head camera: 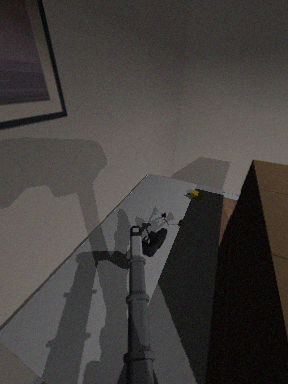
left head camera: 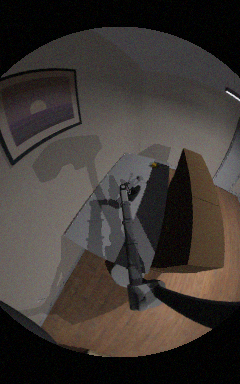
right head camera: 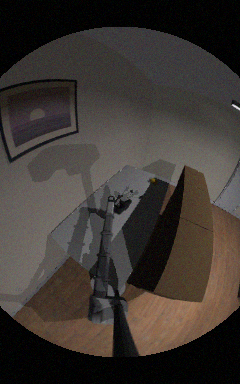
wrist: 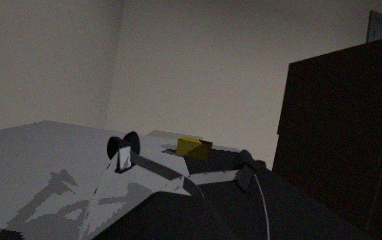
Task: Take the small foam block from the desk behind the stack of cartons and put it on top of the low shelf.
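Seen in the pictures: gripper, fingertip midpoint: (head camera: 174, 216) (left head camera: 143, 177) (right head camera: 136, 192) (wrist: 187, 154); robot's base at its link origin: (left head camera: 127, 271).
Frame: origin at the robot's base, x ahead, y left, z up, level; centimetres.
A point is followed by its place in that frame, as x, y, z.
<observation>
The small yellow foam block (head camera: 194, 193) @[123.3, -50.7, 73.7] (left head camera: 154, 164) @[122.4, -51.4, 73.7] (right head camera: 153, 180) @[121.7, -52.0, 73.6] (wrist: 193, 148) @[121.3, -50.6, 71.9] lies near the far edge of the grey desk (head camera: 145, 195) @[128.8, -9.5, 69.2] (left head camera: 131, 162) @[135.6, -20.9, 69.3] (wrist: 50, 150) @[125.8, -14.9, 69.2], at the boundary of a dark shadow. My gripper (head camera: 172, 219) @[89.8, -25.3, 78.9] (wrist: 187, 154) @[89.8, -25.3, 78.9] is open with nothing between its fingertips. It is over the desk, short of the block; in the wrist view the block appears beyond the gap between the fingertips. The stack of brown cartons (head camera: 272, 210) @[63.1, -61.0, 105.2] (left head camera: 205, 220) @[21.6, -46.0, 105.2] (right head camera: 190, 235) @[28.1, -48.4, 105.2] (wrist: 330, 140) @[94.5, -73.8, 80.9] stands to the right of the desk and the arm. The low shelf does not show clearly in these views.
The telescoping arm (head camera: 138, 310) @[33.8, -0.2, 89.6] (left head camera: 129, 240) @[24.4, 0.6, 89.6] (right head camera: 103, 250) @[25.6, 0.1, 89.6] reaches out over the desk, left of the tall cartons. A wall with a framed picture (head camera: 22, 55) @[78.7, 33.9, 158.8] (left head camera: 37, 110) @[61.9, 43.1, 158.0] (right head camera: 40, 117) @[64.3, 41.8, 157.4] stands on the left. Walls meet in a corner behind the desk. Wooden floor (left head camera: 100, 320) @[-81.5, 43.2, -2.8] (right head camera: 165, 325) @[-79.7, -79.3, -2.7] shows in front.
</observation>
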